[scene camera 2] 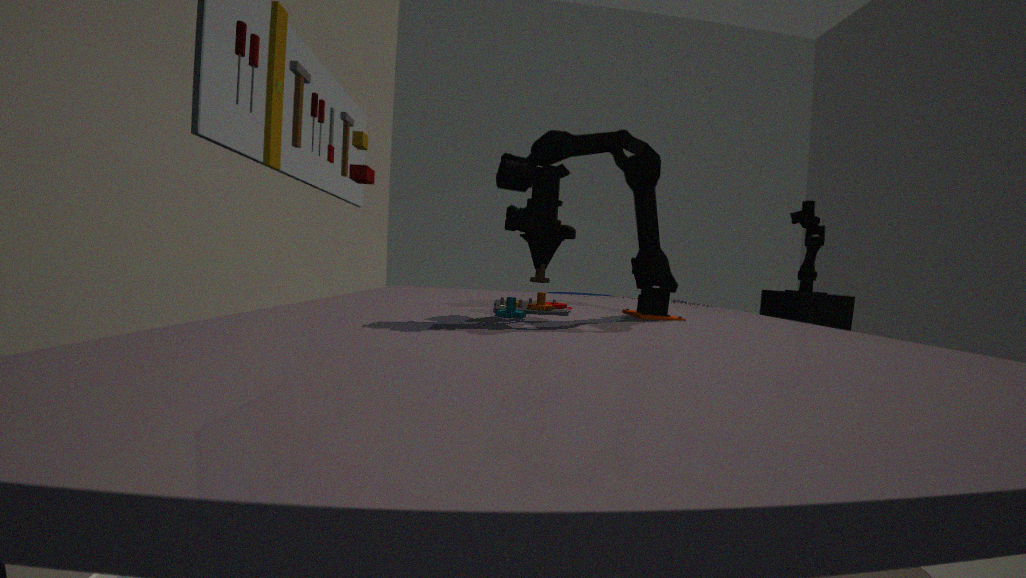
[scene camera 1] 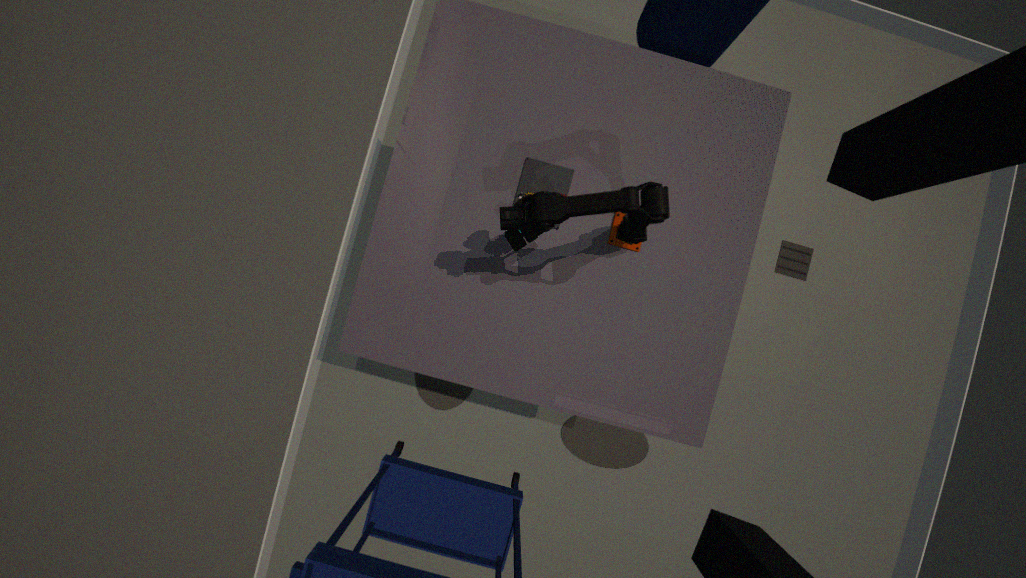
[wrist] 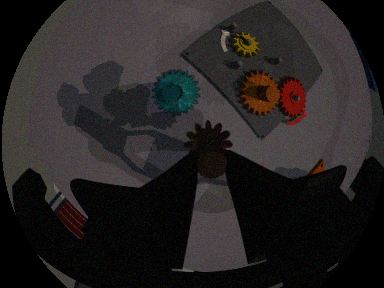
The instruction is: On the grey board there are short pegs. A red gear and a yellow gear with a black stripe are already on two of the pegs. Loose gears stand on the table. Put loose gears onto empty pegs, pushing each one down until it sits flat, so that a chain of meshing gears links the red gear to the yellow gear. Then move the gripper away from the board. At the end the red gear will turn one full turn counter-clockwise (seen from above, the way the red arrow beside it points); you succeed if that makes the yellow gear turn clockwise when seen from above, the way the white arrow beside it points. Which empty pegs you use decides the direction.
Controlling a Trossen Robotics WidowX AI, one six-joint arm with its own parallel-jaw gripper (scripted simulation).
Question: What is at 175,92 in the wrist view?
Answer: A teal gear.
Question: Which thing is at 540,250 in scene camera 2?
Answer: My gripper.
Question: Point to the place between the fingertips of my gripper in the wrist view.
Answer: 210,156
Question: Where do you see a red gear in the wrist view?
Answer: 289,87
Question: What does my gripper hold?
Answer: A small brown gear.
